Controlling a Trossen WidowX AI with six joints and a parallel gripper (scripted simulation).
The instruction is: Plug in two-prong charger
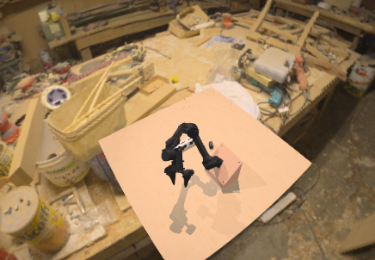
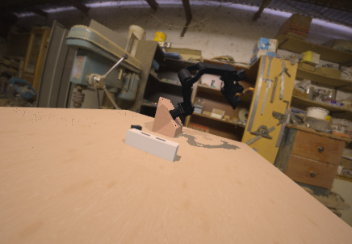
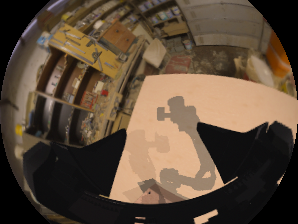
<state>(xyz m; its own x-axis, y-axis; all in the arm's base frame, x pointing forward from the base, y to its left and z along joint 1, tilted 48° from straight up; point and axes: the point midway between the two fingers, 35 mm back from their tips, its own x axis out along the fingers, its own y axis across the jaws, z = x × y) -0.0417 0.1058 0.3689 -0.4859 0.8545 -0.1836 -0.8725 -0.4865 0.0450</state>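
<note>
Now: gripper tip 50 cm to the left of the two-prong charger, 26 cm above it and 25 cm short of it.
</note>
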